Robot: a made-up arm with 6 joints. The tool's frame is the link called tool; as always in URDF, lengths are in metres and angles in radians. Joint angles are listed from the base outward.
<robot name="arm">
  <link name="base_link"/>
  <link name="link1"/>
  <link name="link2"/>
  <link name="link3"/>
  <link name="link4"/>
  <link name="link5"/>
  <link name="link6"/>
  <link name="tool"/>
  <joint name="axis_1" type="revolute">
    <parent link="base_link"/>
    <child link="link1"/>
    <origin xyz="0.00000 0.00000 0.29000" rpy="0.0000 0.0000 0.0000"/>
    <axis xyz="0 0 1"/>
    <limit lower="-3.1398" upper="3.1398"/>
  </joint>
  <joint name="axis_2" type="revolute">
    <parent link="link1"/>
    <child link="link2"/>
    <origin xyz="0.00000 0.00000 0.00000" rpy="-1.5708 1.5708 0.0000"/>
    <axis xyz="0 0 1"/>
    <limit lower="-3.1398" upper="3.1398"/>
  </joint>
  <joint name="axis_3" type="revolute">
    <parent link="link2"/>
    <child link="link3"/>
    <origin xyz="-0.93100 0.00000 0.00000" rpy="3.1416 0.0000 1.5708"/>
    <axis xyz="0 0 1"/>
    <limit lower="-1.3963" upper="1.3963"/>
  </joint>
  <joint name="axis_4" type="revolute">
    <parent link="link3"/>
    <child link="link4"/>
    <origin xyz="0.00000 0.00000 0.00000" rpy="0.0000 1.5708 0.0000"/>
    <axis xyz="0 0 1"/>
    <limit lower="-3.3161" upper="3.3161"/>
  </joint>
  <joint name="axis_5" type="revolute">
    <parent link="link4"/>
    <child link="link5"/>
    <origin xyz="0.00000 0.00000 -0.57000" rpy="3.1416 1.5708 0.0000"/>
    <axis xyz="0 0 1"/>
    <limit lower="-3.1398" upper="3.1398"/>
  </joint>
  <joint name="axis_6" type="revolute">
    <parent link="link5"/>
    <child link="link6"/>
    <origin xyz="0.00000 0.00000 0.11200" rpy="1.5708 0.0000 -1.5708"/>
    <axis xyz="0 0 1"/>
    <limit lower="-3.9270" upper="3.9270"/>
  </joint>
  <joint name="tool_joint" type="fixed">
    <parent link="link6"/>
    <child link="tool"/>
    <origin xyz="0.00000 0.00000 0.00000" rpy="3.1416 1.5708 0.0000"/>
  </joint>
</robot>
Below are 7 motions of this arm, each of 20 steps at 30 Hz.
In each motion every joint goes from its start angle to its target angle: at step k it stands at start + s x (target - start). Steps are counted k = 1, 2, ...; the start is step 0. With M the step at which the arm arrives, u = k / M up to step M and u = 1 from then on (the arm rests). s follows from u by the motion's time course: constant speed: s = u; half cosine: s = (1 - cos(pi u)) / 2; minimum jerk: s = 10 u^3 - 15 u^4 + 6 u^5.
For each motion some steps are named. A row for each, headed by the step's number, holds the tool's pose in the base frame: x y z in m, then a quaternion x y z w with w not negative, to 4 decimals.
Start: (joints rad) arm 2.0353 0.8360 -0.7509 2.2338 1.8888 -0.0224
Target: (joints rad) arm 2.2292 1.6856 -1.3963 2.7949 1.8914 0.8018
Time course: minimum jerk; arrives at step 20
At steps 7, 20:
7: -0.3965 0.5450 0.2046 -0.1970 -0.2067 -0.7877 0.5458
20: -0.3025 0.2188 0.1114 -0.4226 -0.5318 -0.6517 0.3376

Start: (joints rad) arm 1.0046 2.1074 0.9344 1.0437 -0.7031 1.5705
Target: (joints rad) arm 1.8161 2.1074 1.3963 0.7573 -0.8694 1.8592
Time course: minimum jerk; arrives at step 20
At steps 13, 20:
13: 0.0079 1.2515 -0.5465 0.8125 0.2439 -0.4153 0.3284
20: -0.2324 1.2636 -0.4997 0.7878 0.3294 -0.3903 0.3444

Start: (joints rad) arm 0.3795 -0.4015 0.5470 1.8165 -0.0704 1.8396
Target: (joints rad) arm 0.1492 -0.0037 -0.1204 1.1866 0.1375 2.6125
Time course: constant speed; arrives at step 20
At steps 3, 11, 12, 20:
3: 0.0047 0.0196 1.6496 0.8983 0.0350 0.4035 0.1702
11: 0.3168 0.0702 1.5119 0.9355 0.0859 0.2160 0.2659
12: 0.3514 0.0713 1.4880 0.9375 0.0923 0.1928 0.2746
20: 0.5746 0.0439 1.2578 0.9373 0.1409 0.0136 0.3184

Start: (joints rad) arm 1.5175 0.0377 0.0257 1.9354 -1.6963 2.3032
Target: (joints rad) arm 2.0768 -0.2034 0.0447 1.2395 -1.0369 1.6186
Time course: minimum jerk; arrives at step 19
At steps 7, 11, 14, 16, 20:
7: -0.0709 0.5343 1.3630 0.9639 0.0419 0.1048 0.2412
11: -0.1231 0.4186 1.4133 0.9507 0.3043 0.0016 0.0606
14: -0.1331 0.3475 1.4357 -0.8883 -0.4465 0.0942 0.0517
16: -0.1328 0.3224 1.4423 -0.8550 -0.4925 0.1349 0.0909
20: -0.1322 0.3137 1.4444 -0.8420 -0.5077 0.1498 0.1042

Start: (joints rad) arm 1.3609 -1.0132 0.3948 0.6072 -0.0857 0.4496
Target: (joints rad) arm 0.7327 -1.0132 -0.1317 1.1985 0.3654 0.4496
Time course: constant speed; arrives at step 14
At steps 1, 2, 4, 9, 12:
1: -0.1009 -0.7414 1.3547 -0.0012 -0.6567 0.1509 0.7389
2: -0.1316 -0.7182 1.3534 -0.0371 -0.6635 0.1271 0.7364
4: -0.1876 -0.6678 1.3491 -0.1105 -0.6740 0.0828 0.7257
9: -0.2940 -0.5244 1.3274 -0.2977 -0.6797 -0.0019 0.6704
12: -0.3337 -0.4320 1.3064 -0.4081 -0.6676 -0.0312 0.6220

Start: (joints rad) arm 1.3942 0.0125 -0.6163 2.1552 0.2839 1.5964
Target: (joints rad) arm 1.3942 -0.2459 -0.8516 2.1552 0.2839 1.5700
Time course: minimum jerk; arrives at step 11
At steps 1, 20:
1: 0.0316 0.5287 0.9613 0.5373 0.7384 -0.0978 0.3957
20: -0.0090 0.3014 0.9453 0.5470 0.7374 -0.0981 0.3840

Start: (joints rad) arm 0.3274 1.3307 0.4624 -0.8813 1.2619 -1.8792
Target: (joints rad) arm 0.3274 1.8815 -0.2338 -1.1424 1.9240 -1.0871
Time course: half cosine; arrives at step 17
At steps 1, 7, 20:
1: 1.1613 0.3194 0.0130 0.8903 -0.2645 -0.0221 0.3701
7: 0.9492 0.2561 -0.2480 0.7343 -0.2706 -0.1717 0.5984
20: 0.4922 0.1180 -0.4294 0.2590 -0.1428 -0.3157 0.9016

